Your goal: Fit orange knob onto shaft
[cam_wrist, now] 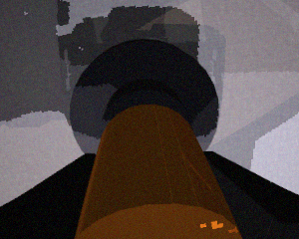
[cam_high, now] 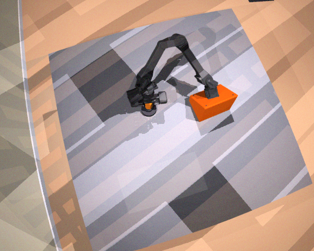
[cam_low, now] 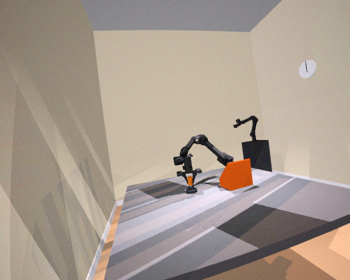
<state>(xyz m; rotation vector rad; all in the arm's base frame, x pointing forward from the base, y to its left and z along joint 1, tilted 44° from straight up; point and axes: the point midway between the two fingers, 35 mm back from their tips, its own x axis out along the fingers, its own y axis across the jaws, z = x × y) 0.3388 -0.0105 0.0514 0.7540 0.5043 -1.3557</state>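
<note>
Right now my gripper tip is 4 cm above the dark round pedestal. The rest, counted from my gripper tip: orange knob: 3 cm above.
</note>
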